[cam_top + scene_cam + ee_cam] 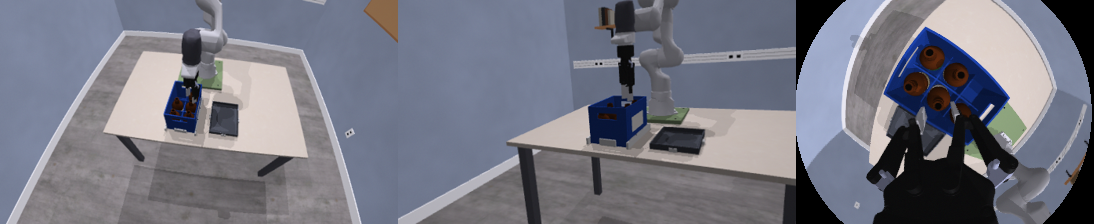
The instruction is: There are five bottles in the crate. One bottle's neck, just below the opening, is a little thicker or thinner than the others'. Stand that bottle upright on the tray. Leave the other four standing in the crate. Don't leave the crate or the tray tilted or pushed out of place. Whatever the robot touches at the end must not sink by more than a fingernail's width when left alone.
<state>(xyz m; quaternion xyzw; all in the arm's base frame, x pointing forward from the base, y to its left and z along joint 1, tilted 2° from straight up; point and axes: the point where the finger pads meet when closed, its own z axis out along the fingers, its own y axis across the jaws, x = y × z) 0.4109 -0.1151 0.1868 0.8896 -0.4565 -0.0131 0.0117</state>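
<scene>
The blue crate is 10 mm behind my hand, 40 mm to the right of it and 130 mm below it. From my hand the other things lie so: dark tray (30 mm ahead, 230 mm to the left, 200 mm below); then bottle (90 mm behind, 20 mm to the left, 130 mm below).
</scene>
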